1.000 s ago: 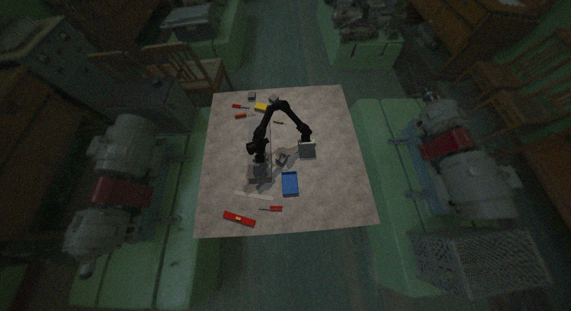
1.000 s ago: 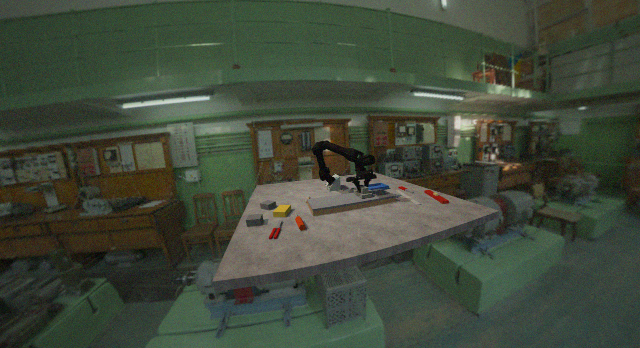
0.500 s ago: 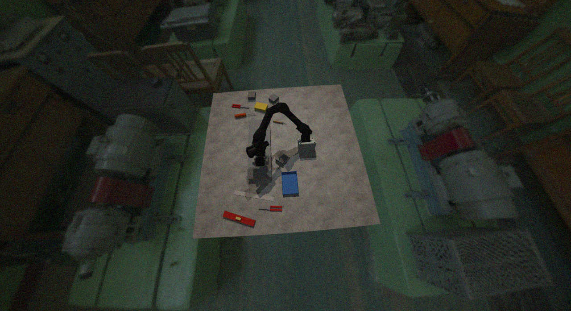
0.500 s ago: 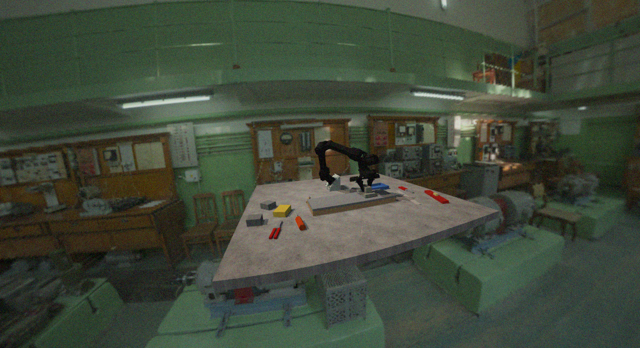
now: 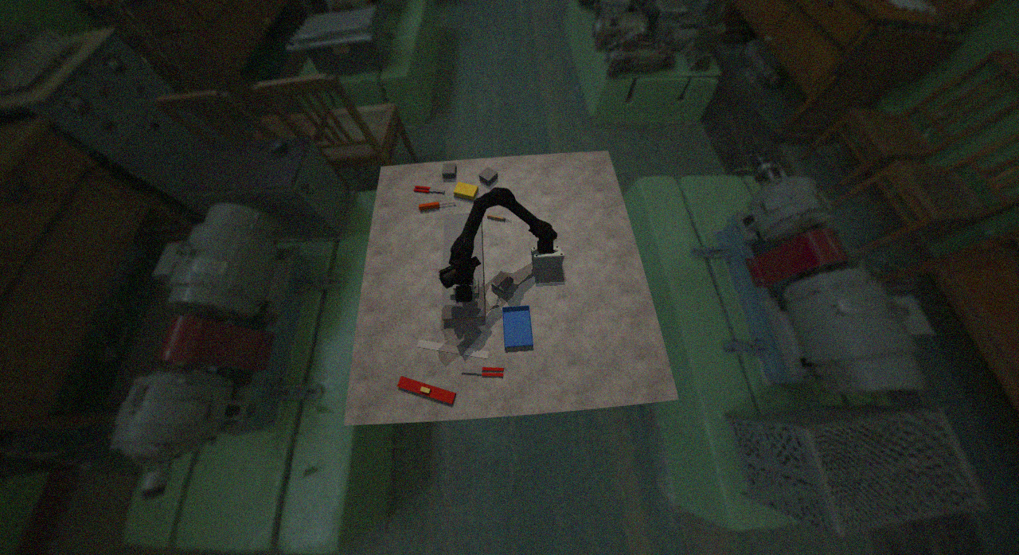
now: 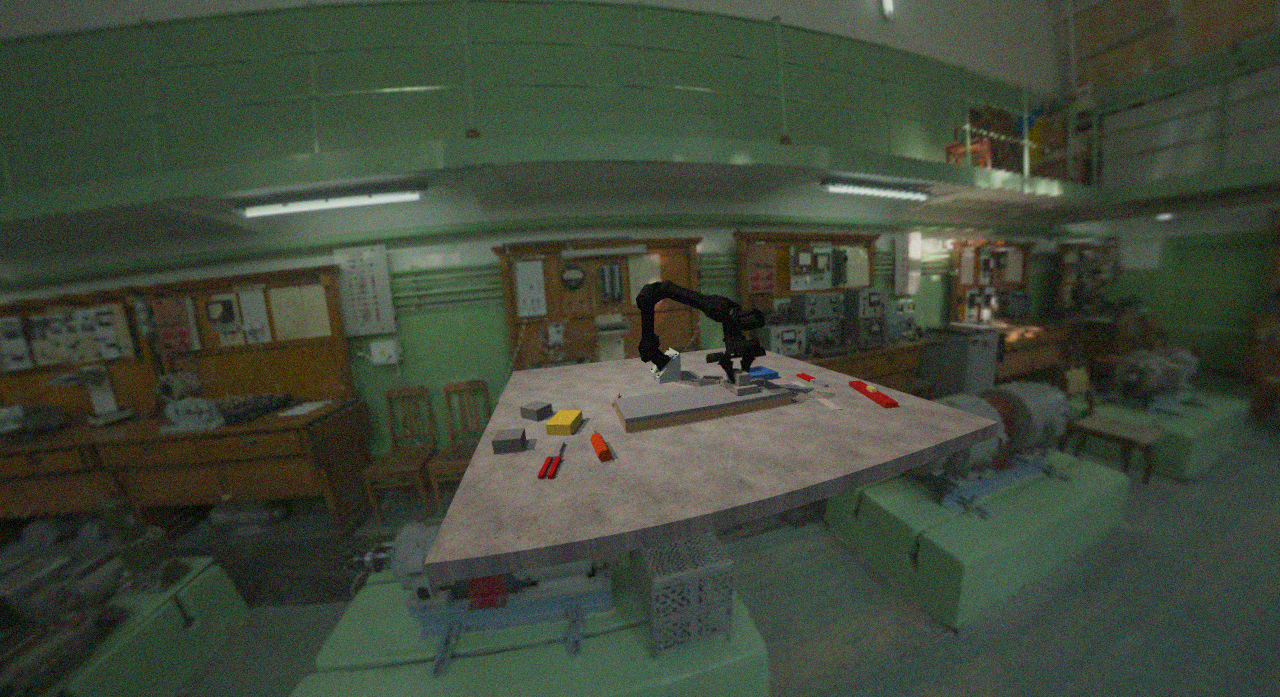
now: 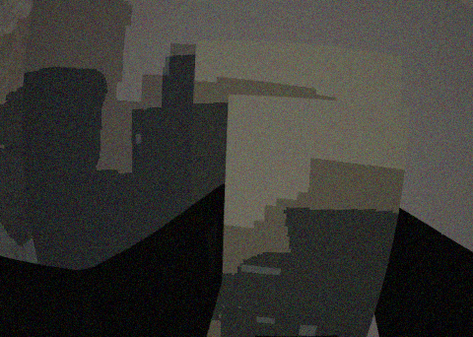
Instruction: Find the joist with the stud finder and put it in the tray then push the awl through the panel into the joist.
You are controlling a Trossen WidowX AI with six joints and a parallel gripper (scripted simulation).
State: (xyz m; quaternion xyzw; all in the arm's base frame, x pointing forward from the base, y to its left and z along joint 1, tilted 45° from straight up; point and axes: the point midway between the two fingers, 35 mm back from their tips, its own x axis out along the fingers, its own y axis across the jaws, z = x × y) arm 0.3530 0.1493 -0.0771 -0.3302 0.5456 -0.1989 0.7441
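My gripper tip is now 40 mm past the dark display and 30 mm below it. The rest, counted from my gripper tip: white ruler 250 mm to the left, 60 mm below, 30 mm ahead; stud finder 20 mm behind, 20 mm above; blue tray 230 mm behind, 160 mm to the left, 50 mm below.
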